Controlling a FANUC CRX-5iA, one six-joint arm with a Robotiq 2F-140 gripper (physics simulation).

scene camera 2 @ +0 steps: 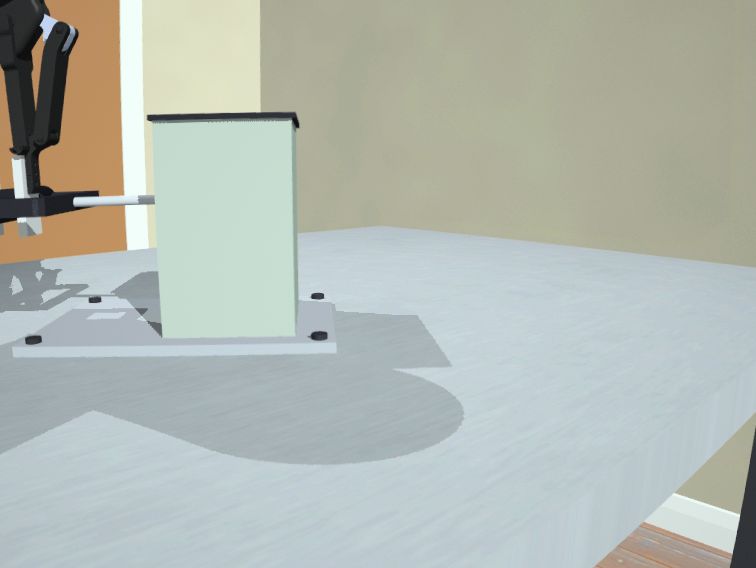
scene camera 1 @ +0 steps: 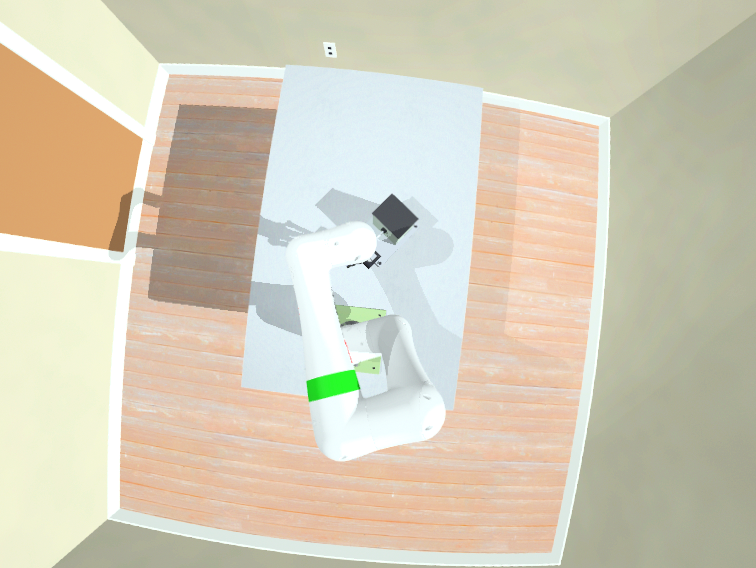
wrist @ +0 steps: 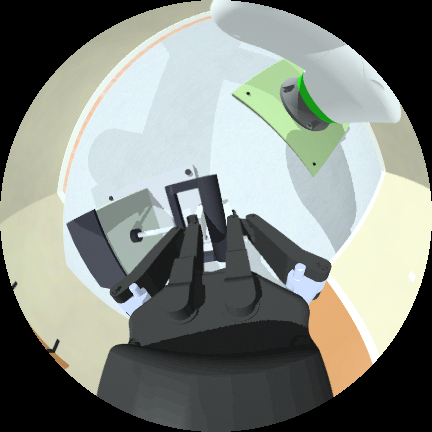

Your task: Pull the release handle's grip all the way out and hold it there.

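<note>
The release handle's grip is a dark rectangular frame point(scene camera 2: 61, 203) point(wrist: 210, 195) on a pale rod point(scene camera 2: 110, 200) point(wrist: 159, 231). The rod comes straight out of the side of a pale green box housing point(scene camera 2: 226, 225) point(wrist: 125, 215) with a dark lid point(scene camera 1: 395, 216). A length of rod shows between the grip and the housing, so the grip stands out from it. My gripper point(scene camera 2: 13, 213) point(wrist: 214, 209) is shut on the grip's outer bar, with one finger through the frame's opening and the other on the outer side. In the top view the arm partly hides the grip and rod.
The housing stands on a bolted grey base plate point(scene camera 2: 244, 348) on the pale table point(scene camera 1: 378, 122) point(scene camera 2: 550, 366). The arm's green mounting plate point(scene camera 1: 366, 313) point(wrist: 265, 100) is nearer the table's other end. The arm point(scene camera 1: 317, 317) point(wrist: 345, 80) bends over the table. Walls surround the room.
</note>
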